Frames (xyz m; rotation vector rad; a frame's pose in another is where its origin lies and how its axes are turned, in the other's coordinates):
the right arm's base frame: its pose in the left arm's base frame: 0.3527 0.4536 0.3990 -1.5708 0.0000 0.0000
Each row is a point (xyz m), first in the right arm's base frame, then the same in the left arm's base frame.
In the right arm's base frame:
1: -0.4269 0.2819 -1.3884
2: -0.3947 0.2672 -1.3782
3: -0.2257 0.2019 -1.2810
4: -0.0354 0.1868 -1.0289
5: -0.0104 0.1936 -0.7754
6: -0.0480 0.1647 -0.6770
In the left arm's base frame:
1: -0.0742 -0.9348 0.1171
2: -0.0420 -0.9246 0.1318
3: 0.1270 -0.8274 0.1971
4: 0.3173 -0.5753 0.2122
5: 0.3423 -0.3218 0.2054
6: 0.3047 -0.2234 0.2343

